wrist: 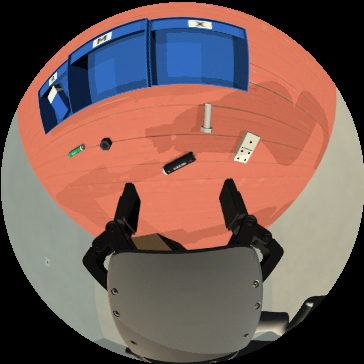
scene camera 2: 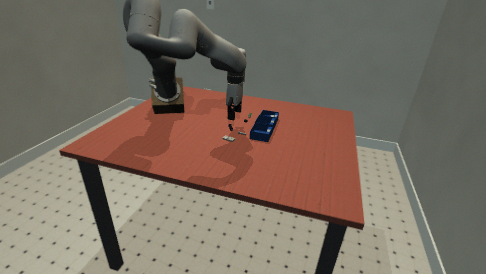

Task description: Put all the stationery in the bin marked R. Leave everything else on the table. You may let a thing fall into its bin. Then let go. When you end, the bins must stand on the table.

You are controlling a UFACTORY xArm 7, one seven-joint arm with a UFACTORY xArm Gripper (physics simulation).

Scene:
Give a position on a three joined blue bins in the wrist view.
176, 50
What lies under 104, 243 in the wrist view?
My gripper.

